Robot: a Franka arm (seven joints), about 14 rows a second.
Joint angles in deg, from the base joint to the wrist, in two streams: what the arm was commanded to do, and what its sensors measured. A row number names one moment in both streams.
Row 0, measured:
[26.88, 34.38, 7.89, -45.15, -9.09, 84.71, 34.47]
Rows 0 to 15, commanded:
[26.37, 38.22, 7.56, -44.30, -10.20, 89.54, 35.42]
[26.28, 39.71, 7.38, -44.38, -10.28, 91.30, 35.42]
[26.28, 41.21, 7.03, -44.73, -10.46, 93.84, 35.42]
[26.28, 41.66, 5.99, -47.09, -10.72, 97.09, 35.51]
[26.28, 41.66, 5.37, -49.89, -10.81, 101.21, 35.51]
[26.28, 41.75, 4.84, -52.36, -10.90, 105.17, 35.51]
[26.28, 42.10, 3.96, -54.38, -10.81, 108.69, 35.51]
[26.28, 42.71, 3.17, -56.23, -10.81, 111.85, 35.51]
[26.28, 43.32, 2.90, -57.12, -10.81, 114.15, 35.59]
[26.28, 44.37, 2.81, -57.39, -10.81, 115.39, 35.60]
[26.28, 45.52, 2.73, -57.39, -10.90, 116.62, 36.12]
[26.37, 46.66, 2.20, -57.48, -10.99, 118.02, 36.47]
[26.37, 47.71, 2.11, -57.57, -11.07, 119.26, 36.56]
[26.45, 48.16, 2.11, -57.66, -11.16, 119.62, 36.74]
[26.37, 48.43, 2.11, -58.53, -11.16, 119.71, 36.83]
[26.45, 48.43, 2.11, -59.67, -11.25, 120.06, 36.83]
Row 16, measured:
[25.96, 48.85, 2.43, -58.08, -9.29, 118.75, 34.58]
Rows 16 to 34, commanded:
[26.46, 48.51, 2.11, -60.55, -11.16, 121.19, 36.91]
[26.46, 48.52, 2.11, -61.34, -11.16, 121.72, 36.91]
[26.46, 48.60, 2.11, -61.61, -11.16, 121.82, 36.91]
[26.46, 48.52, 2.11, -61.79, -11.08, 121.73, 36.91]
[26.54, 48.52, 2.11, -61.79, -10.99, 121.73, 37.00]
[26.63, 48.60, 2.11, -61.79, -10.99, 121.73, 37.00]
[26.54, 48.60, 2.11, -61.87, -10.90, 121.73, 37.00]
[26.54, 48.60, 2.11, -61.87, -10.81, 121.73, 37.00]
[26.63, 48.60, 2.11, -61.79, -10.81, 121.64, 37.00]
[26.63, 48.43, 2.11, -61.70, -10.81, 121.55, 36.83]
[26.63, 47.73, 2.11, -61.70, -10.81, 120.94, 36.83]
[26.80, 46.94, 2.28, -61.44, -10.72, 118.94, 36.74]
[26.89, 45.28, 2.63, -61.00, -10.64, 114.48, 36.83]
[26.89, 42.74, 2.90, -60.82, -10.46, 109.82, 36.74]
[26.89, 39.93, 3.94, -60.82, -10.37, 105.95, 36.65]
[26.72, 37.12, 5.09, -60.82, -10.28, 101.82, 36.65]
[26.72, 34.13, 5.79, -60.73, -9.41, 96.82, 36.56]
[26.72, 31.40, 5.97, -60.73, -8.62, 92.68, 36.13]
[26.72, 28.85, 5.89, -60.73, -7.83, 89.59, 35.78]
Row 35, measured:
[26.70, 34.57, 5.72, -58.52, -9.12, 94.58, 35.10]
